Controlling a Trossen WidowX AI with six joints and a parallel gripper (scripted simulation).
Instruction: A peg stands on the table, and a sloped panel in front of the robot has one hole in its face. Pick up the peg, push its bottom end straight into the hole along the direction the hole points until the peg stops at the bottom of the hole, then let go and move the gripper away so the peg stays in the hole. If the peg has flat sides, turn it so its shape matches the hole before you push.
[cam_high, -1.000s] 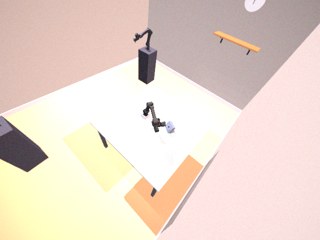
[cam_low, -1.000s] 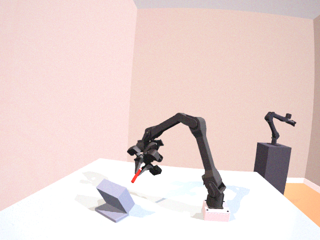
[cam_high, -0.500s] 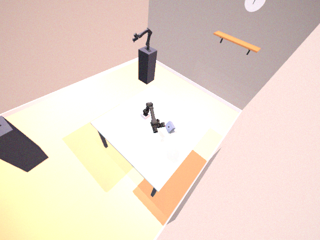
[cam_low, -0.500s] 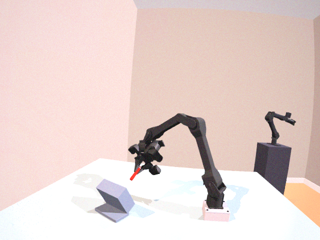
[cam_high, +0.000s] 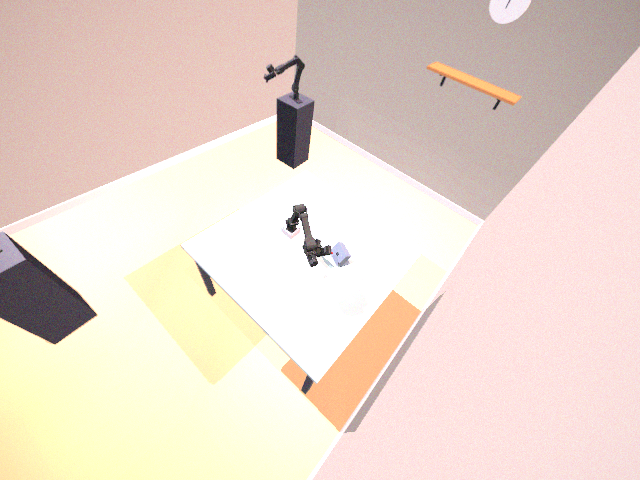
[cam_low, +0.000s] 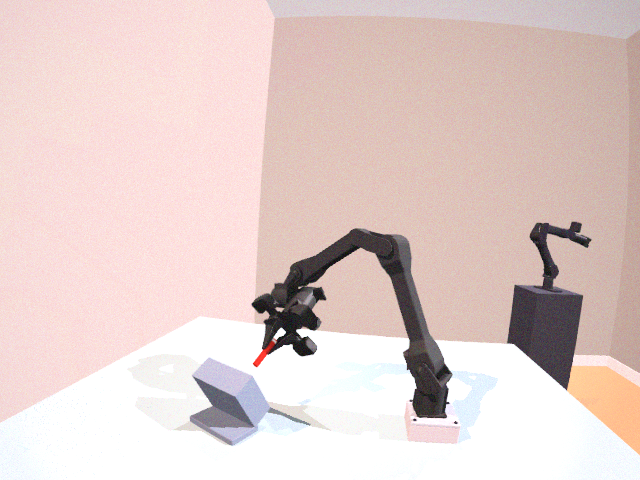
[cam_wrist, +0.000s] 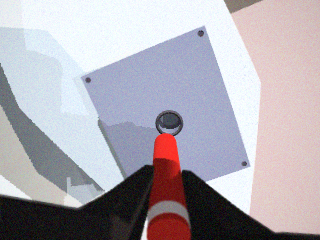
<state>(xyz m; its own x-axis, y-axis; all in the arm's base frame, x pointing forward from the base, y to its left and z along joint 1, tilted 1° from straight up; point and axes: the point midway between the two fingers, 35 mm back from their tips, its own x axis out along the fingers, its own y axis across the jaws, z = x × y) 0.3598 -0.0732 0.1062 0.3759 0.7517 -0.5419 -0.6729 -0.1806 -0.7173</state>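
My gripper tip is now 50 mm short of the sloped panel, 90 mm to the right of it and 60 mm above it. Also, from my gripper tip: round red peg 10 mm behind, 10 mm to the right, 10 mm above.
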